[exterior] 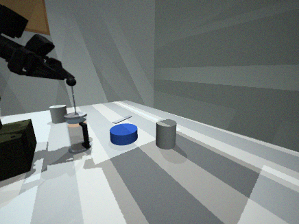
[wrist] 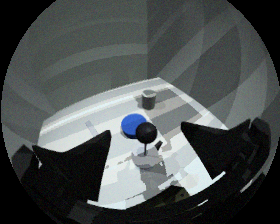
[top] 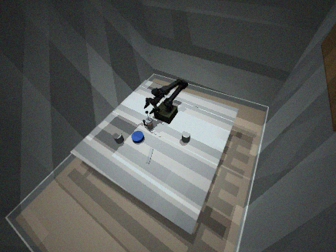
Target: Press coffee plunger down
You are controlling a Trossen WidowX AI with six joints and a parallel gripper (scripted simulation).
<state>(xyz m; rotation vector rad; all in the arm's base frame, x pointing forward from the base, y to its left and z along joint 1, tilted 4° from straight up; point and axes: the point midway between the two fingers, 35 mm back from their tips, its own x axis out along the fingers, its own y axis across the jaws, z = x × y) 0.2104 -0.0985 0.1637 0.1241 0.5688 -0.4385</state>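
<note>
Right now the coffee press is 20 mm to the right of my gripper tip and 140 mm below it. The rest, counted from my gripper tip: blue disc 170 mm ahead, 50 mm to the right, 240 mm below.
</note>
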